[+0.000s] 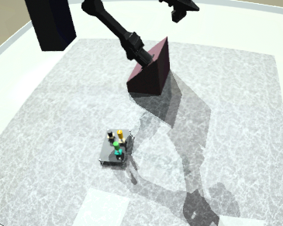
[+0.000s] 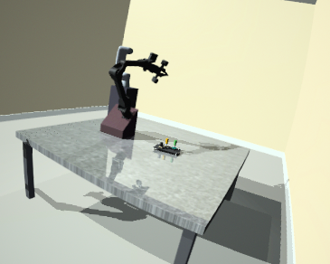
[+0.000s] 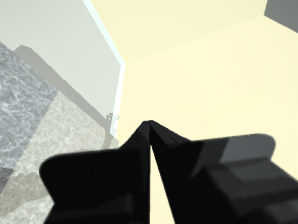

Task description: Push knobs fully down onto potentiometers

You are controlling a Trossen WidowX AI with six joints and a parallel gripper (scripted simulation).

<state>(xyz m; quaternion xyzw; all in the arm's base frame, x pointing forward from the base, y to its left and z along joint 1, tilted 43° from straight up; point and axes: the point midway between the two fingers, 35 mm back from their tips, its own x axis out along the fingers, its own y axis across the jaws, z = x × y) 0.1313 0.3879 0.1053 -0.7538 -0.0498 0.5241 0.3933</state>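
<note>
Right now the yellow knob is 420 mm below my gripper tip, 260 mm to the right of it and 200 mm ahead of it. Round my gripper tip: green knob (420 mm below, 260 mm ahead, 250 mm to the right).
</note>
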